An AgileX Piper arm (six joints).
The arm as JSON. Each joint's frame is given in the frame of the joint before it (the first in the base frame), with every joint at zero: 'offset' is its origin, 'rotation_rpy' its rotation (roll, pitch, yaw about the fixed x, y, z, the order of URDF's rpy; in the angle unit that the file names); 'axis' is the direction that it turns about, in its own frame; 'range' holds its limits. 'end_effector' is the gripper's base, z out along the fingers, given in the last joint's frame.
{
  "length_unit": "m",
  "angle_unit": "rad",
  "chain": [
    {
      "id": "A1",
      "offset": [
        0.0,
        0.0,
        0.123
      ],
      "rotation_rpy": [
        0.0,
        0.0,
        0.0
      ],
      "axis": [
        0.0,
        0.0,
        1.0
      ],
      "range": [
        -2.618,
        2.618
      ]
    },
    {
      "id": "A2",
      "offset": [
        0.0,
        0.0,
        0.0
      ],
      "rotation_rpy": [
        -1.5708,
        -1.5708,
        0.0
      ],
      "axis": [
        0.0,
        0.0,
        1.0
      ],
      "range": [
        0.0,
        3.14
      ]
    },
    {
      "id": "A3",
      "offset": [
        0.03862,
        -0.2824,
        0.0
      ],
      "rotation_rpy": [
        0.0,
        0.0,
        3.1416
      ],
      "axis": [
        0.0,
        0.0,
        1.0
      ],
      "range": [
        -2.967,
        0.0
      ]
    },
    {
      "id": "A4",
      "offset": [
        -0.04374,
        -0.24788,
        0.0
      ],
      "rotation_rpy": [
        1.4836,
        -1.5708,
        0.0
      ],
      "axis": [
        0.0,
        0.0,
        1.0
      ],
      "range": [
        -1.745,
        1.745
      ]
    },
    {
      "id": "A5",
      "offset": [
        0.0,
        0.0,
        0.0
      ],
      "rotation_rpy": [
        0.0,
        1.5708,
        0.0
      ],
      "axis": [
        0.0,
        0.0,
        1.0
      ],
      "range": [
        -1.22,
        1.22
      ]
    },
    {
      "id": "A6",
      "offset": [
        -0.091,
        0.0,
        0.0
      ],
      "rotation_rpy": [
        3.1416,
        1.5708,
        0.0
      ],
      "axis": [
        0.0,
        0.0,
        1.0
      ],
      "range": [
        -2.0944,
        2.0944
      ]
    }
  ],
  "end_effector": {
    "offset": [
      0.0,
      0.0,
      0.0
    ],
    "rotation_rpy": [
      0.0,
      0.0,
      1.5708
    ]
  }
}
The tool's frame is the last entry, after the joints.
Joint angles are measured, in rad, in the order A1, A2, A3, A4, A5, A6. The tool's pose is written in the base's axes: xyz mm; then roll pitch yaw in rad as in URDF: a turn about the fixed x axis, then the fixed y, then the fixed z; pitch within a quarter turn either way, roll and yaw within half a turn. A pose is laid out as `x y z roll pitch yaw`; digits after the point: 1 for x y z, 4 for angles.
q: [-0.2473, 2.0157, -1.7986, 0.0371, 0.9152, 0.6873]
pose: 440.4 -108.4 271.9 2.7603 0.3728 2.1195
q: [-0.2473, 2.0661, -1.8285, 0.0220, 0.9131, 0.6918]
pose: 449.9 -112.0 257.8 2.7840 0.3684 2.1262
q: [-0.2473, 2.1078, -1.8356, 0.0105, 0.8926, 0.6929]
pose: 457.1 -114.6 241.2 2.8028 0.3657 2.1336
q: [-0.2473, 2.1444, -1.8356, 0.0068, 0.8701, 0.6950]
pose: 462.7 -116.3 224.8 2.8153 0.3573 2.1367
